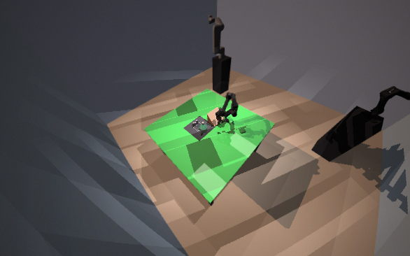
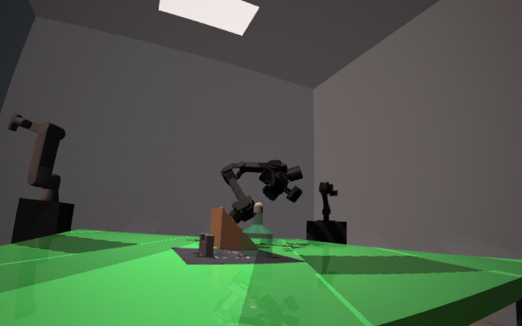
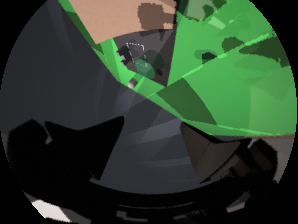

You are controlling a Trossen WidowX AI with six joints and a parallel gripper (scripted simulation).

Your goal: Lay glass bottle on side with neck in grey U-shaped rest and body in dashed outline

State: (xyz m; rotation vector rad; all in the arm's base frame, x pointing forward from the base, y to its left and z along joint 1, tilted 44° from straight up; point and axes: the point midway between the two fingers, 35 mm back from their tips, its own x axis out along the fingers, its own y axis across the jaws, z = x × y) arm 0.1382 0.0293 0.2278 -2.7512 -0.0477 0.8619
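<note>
The green glass bottle lies 13 cm ahead of my gripper tip, 14 cm to the right of it and 13 cm below it. Round my gripper tip: dark mat: 14 cm ahead, 22 cm to the right, 22 cm below.
</note>
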